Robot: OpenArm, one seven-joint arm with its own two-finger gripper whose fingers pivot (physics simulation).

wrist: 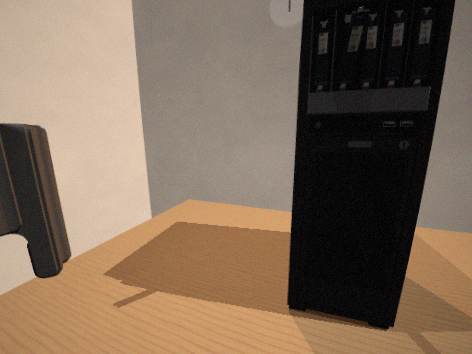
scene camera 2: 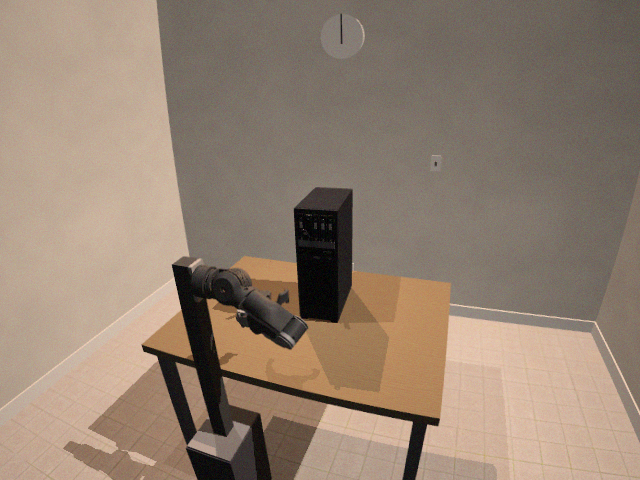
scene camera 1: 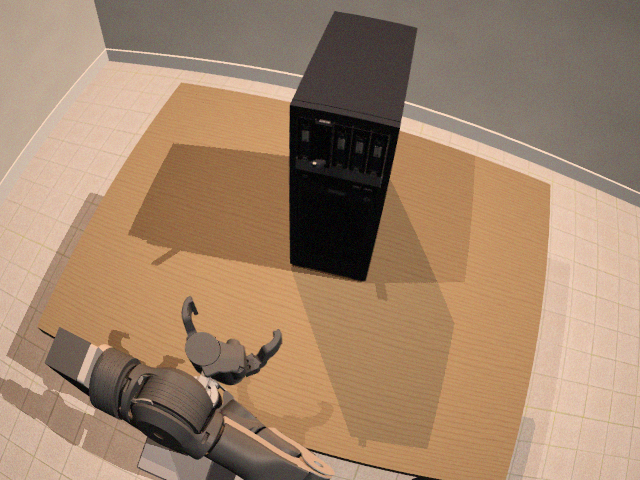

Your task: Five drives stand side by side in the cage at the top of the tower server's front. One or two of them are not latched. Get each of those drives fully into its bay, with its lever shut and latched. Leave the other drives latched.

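The black tower server stands upright on the table, with the drive cage at the top of its front. In the wrist view the second drive from the left has its lever tilted out of line with the others. The first drive, third drive, fourth drive and fifth drive look upright and shut; their latches are too small to tell. My gripper is wide open and empty, well in front and left of the server. One finger shows at the wrist view's left edge.
The wooden table carries the server. The arm reaches over its front left edge from a dark post. The grey wall is behind the server.
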